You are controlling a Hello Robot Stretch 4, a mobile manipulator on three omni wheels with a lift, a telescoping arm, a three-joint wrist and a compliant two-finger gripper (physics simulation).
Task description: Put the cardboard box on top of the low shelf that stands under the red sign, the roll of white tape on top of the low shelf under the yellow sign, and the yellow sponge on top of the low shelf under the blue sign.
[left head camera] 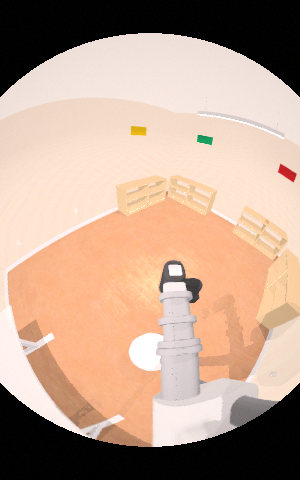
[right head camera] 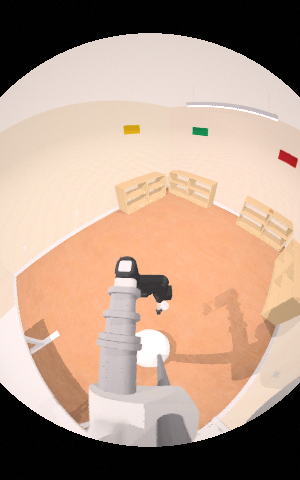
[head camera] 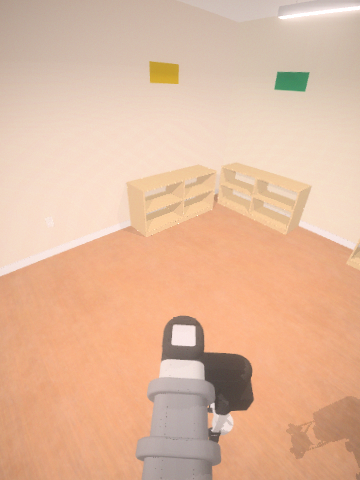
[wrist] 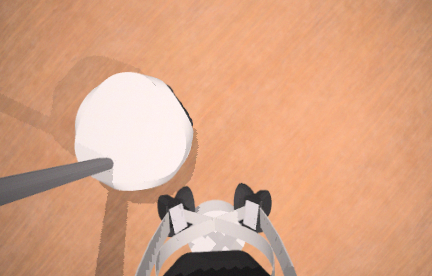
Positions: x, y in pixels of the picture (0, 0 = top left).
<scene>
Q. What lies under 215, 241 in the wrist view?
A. A roll of white tape.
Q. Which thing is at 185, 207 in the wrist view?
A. The gripper.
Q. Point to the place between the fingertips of the gripper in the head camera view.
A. At 212, 423
</scene>
